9 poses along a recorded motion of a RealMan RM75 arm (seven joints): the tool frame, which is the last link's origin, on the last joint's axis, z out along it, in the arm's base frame.
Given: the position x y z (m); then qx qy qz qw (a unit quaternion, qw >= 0).
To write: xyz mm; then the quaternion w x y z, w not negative. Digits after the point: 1 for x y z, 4 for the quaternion.
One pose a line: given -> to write
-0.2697 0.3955 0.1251 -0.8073 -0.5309 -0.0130 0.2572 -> -269.7 395.5 125.1 0.2572 -0.8073 -0.5309 -0.0130
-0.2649 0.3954 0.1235 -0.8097 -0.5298 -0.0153 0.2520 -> -264.9 395.4 123.5 0.2520 -0.8097 -0.5298 -0.0153
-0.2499 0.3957 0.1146 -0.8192 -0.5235 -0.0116 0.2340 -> -249.9 395.7 114.6 0.2340 -0.8192 -0.5235 -0.0116
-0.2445 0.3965 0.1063 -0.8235 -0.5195 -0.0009 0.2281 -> -244.5 396.5 106.3 0.2281 -0.8235 -0.5195 -0.0009
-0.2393 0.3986 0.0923 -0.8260 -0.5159 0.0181 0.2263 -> -239.3 398.6 92.3 0.2263 -0.8260 -0.5159 0.0181
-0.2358 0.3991 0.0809 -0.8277 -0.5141 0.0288 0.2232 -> -235.8 399.1 80.9 0.2232 -0.8277 -0.5141 0.0288
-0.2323 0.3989 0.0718 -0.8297 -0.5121 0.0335 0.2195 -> -232.3 398.9 71.8 0.2195 -0.8297 -0.5121 0.0335
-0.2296 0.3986 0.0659 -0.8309 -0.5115 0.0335 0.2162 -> -229.6 398.6 65.9 0.2162 -0.8309 -0.5115 0.0335
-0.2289 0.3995 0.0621 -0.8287 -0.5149 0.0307 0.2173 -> -228.9 399.5 62.1 0.2173 -0.8287 -0.5149 0.0307
